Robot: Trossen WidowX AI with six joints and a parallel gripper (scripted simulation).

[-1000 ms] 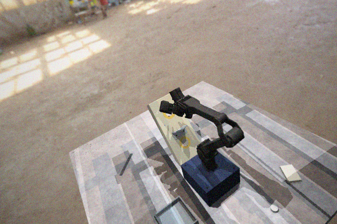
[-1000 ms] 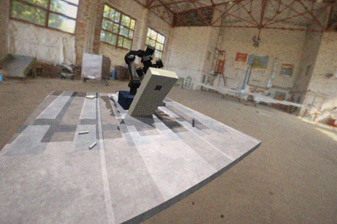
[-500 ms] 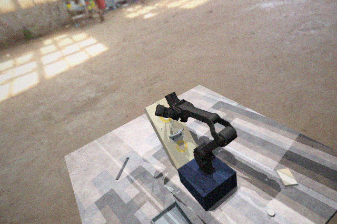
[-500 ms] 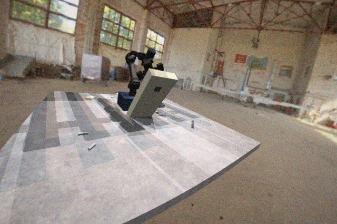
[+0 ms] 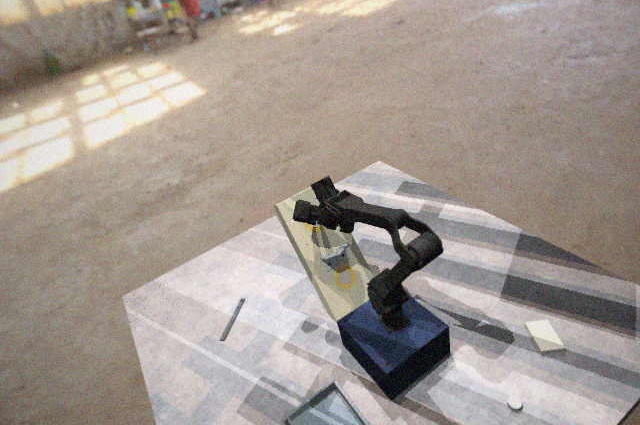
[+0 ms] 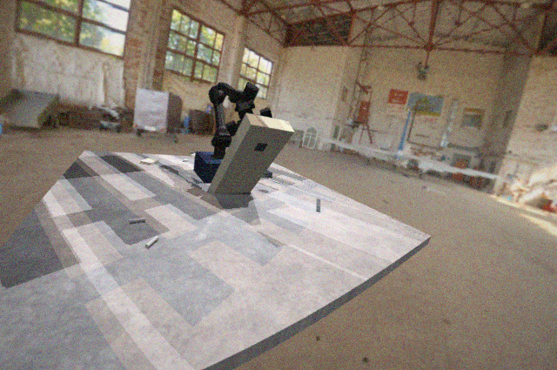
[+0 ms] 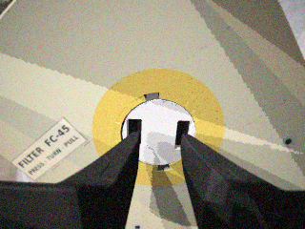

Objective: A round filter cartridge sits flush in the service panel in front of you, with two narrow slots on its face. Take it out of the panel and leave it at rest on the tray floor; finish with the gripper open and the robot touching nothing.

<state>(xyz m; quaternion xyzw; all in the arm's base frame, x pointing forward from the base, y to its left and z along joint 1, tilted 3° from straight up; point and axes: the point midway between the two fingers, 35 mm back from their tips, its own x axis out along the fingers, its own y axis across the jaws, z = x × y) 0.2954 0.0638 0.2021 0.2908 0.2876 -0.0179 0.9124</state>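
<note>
The round white filter cartridge lies 2 cm ahead of my gripper tip and 1 cm below it. Also, from my gripper tip: grey-blue tray (45 cm behind, 26 cm below, 20 cm to the left); then cream service panel (9 cm below, 3 cm behind).
</note>
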